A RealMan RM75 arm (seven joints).
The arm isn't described. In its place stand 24 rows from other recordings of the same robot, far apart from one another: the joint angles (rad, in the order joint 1, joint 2, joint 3, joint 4, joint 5, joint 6, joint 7), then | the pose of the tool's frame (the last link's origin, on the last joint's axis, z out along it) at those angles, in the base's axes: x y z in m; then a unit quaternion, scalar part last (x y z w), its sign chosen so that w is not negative.
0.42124 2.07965 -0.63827 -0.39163 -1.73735 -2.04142 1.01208 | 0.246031 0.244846 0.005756 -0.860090 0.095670 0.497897 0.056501
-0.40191 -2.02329 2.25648 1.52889 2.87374 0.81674 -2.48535 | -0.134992 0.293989 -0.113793 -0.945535 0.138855 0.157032 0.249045
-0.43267 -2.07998 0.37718 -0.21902 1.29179 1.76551 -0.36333 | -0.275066 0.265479 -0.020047 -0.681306 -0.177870 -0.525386 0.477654
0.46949 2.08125 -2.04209 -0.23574 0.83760 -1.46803 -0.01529 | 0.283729 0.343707 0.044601 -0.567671 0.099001 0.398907 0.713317
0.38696 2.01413 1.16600 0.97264 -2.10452 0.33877 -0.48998 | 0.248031 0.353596 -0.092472 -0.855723 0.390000 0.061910 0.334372
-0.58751 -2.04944 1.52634 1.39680 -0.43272 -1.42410 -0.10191 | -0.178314 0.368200 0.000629 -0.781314 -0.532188 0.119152 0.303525
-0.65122 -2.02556 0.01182 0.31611 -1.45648 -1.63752 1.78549 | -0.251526 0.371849 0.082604 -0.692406 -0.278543 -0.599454 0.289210
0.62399 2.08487 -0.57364 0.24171 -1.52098 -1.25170 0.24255 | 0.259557 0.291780 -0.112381 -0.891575 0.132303 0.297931 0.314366
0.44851 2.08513 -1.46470 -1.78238 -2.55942 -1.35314 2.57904 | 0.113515 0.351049 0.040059 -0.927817 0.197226 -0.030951 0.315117
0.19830 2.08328 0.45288 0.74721 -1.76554 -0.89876 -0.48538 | 0.283697 0.256432 -0.115513 -0.741316 0.316415 0.203021 0.555981
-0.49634 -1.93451 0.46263 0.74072 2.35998 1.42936 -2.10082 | -0.354795 0.335320 0.090310 -0.778706 -0.564786 -0.137692 0.235954
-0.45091 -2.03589 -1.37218 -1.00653 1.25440 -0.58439 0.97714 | -0.159683 0.378975 -0.061804 -0.811856 -0.456430 -0.308375 0.193561
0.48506 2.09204 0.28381 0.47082 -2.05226 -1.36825 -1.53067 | 0.204293 0.296081 -0.086620 -0.634980 -0.437093 0.015275 0.636802
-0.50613 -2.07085 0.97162 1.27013 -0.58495 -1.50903 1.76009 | -0.256472 0.357221 0.060192 -0.969409 0.035506 0.168004 0.175388
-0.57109 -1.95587 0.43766 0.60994 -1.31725 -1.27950 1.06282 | -0.299050 0.394138 0.104112 -0.692003 -0.535641 -0.409089 0.258584
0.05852 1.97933 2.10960 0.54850 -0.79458 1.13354 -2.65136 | 0.401842 0.259920 0.095803 -0.745438 0.159579 0.195598 0.616926
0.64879 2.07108 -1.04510 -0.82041 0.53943 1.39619 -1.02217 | 0.277670 0.352961 -0.017988 -0.914098 0.363177 -0.144907 0.107371
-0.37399 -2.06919 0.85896 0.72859 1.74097 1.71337 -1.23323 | -0.258750 0.288127 0.011492 -0.934040 -0.127787 -0.314835 0.110086
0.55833 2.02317 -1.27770 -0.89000 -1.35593 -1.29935 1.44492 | 0.143530 0.374902 0.008586 -0.925455 0.082998 0.340445 0.144020
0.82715 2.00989 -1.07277 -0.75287 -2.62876 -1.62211 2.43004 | 0.233341 0.364588 -0.003357 -0.866893 0.454643 -0.199447 0.044919
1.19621 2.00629 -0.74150 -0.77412 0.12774 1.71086 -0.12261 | 0.132127 0.431068 0.043538 -0.734906 0.624266 -0.177914 0.196347
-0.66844 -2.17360 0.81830 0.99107 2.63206 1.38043 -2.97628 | -0.245248 0.375469 -0.004668 -0.670455 -0.717492 -0.035710 0.185526
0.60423 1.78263 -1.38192 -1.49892 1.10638 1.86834 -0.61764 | 0.145470 0.322965 0.082917 -0.958623 0.252595 -0.128277 0.027989
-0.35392 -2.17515 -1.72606 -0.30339 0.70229 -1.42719 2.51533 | -0.244063 0.287270 -0.064417 -0.813223 -0.156918 -0.455451 0.326511
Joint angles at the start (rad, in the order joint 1, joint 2, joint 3, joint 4, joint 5, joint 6, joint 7):
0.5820 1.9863 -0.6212 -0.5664 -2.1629 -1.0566 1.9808
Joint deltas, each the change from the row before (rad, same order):
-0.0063 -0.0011 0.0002 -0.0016 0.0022 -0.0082 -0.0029
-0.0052 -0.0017 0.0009 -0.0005 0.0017 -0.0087 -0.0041
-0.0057 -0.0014 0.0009 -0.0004 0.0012 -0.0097 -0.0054
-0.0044 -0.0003 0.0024 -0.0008 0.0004 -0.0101 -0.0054
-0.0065 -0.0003 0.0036 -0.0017 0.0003 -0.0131 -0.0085
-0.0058 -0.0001 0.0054 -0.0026 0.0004 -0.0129 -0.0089
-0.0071 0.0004 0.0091 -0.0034 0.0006 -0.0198 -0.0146
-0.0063 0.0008 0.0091 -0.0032 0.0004 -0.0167 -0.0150
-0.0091 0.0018 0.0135 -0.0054 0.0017 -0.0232 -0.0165
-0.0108 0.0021 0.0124 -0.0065 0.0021 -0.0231 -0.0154
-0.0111 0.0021 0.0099 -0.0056 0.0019 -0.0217 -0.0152
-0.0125 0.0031 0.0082 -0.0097 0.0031 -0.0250 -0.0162
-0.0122 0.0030 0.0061 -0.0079 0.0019 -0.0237 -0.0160
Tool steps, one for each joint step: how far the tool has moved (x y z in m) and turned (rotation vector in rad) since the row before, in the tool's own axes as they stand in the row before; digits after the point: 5 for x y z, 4 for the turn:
0.00194 -0.00088 -0.00172 -0.0032 0.0020 0.0014
0.00166 -0.00076 -0.00164 -0.0039 0.0022 0.0001
0.00209 -0.00066 -0.00164 -0.0047 0.0032 -0.0008
0.00180 -0.00008 -0.00123 -0.0060 0.0025 -0.0010
0.00249 -0.00033 -0.00185 -0.0070 0.0029 -0.0024
0.00189 -0.00027 -0.00191 -0.0068 0.0006 -0.0027
0.00243 0.00019 -0.00244 -0.0119 0.0000 -0.0054
0.00212 0.00014 -0.00217 -0.0098 -0.0013 -0.0063
0.00280 0.00034 -0.00310 -0.0137 -0.0041 -0.0037
0.00326 0.00020 -0.00345 -0.0126 -0.0041 -0.0027
0.00367 0.00029 -0.00326 -0.0119 -0.0023 -0.0033
0.00354 0.00086 -0.00360 -0.0139 -0.0028 -0.0066
0.00402 0.00106 -0.00323 -0.0136 -0.0002 -0.0070

